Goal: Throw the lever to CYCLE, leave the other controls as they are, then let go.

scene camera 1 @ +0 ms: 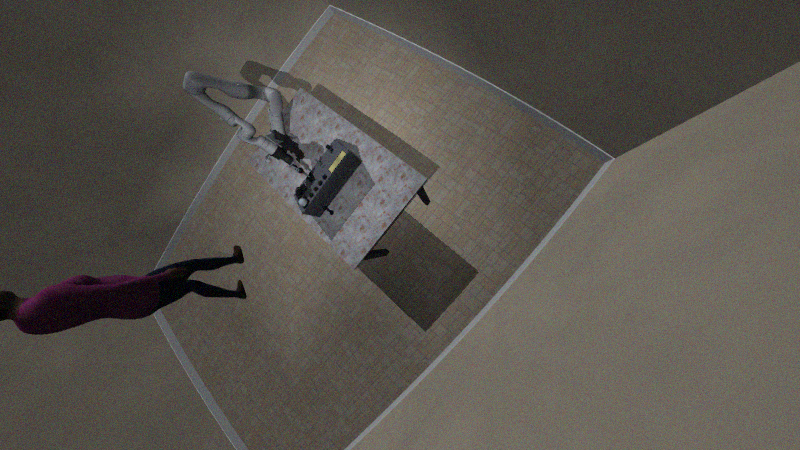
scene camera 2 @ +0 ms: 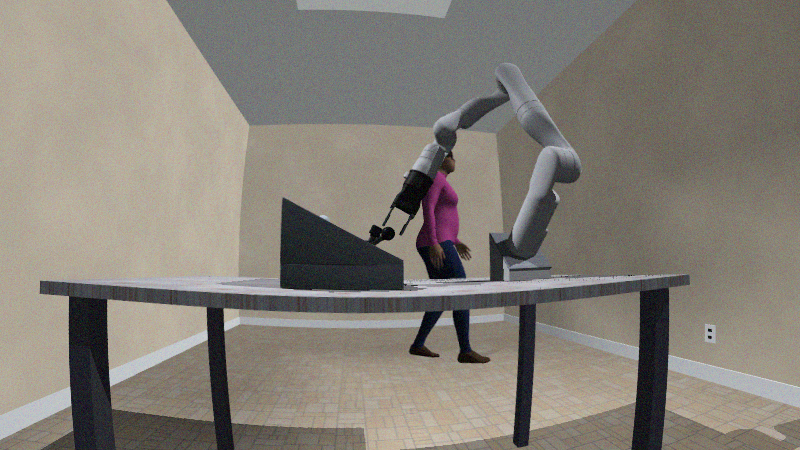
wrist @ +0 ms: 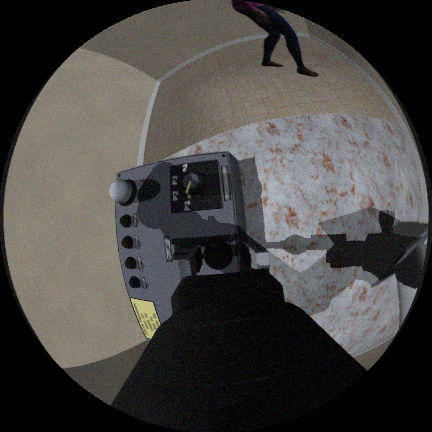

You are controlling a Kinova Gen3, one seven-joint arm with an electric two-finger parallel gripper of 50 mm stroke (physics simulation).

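Pixels of known places: gripper, fingertip midpoint: (scene camera 1: 297, 169) (scene camera 2: 391, 230) (wrist: 221, 252); arm's base at its link origin: (scene camera 1: 279, 136) (scene camera 2: 520, 247).
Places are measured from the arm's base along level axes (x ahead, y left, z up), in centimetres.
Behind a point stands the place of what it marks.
Observation:
The lever's black ball knob (scene camera 2: 387, 233) {y -3.9, x 39.6, z 4.6 cm} (wrist: 218, 255) {y -6.1, x 38.3, z 6.4 cm} stands out from the low front part of the grey sloped console (scene camera 1: 334, 181) {y 4.2, x 64.1, z 2.0 cm} (scene camera 2: 335, 251) {y 25.6, x 52.0, z -2.2 cm} (wrist: 155, 260) {y -2.8, x 54.6, z 4.0 cm}. The lever leans toward the console's front edge, away from the small label plate at the upper end of its slot; the lettering is unreadable here. My gripper (scene camera 1: 306, 169) {y -6.3, x 38.2, z 5.8 cm} (scene camera 2: 393, 228) {y -6.3, x 38.2, z 5.8 cm} (wrist: 221, 252) {y -6.3, x 38.2, z 5.8 cm} is open, with its fingertips close above the ball in the scene camera 2 view. In the wrist view the fingers show on either side of the ball. The gripper body hides the toggle switch in the wrist view.
A rotary selector (wrist: 191, 182) {y -17.2, x 44.8, z 2.5 cm} points toward P1. A white dome (scene camera 1: 302, 201) {y -17.3, x 61.3, z 11.4 cm} (wrist: 121, 192) {y -17.1, x 57.9, z 9.7 cm} and a row of round lamps or buttons (wrist: 127, 242) {y -6.7, x 59.3, z 7.9 cm} line the console, near a yellow label (scene camera 1: 337, 161) {y 15.6, x 60.2, z 7.2 cm} (wrist: 145, 316) {y 13.4, x 60.3, z 7.2 cm}. A person (scene camera 1: 89, 296) (scene camera 2: 441, 212) (wrist: 280, 37) stands beyond the table (scene camera 2: 363, 302) {y 42.2, x 46.5, z -10.6 cm}.

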